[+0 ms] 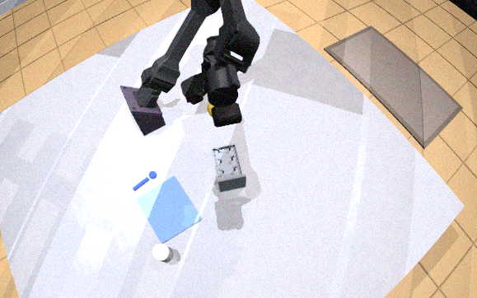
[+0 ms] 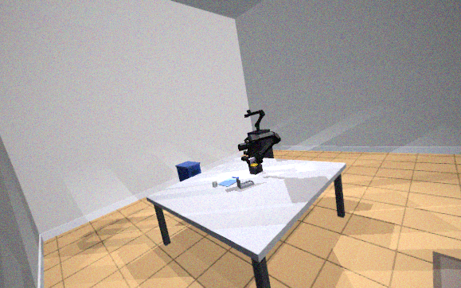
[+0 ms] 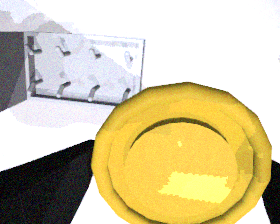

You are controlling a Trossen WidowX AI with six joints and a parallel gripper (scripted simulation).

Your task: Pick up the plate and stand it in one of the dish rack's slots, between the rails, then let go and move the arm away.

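The grey dish rack lies 13 cm below my gripper tip, 9 cm ahead of it and 4 cm to the right of it. The rest, counted from my gripper tip: blue spoon: 26 cm to the right, 14 cm below; then yellow plate: 1 cm above; then light blue mat: 24 cm to the right, 15 cm below, 11 cm ahead.
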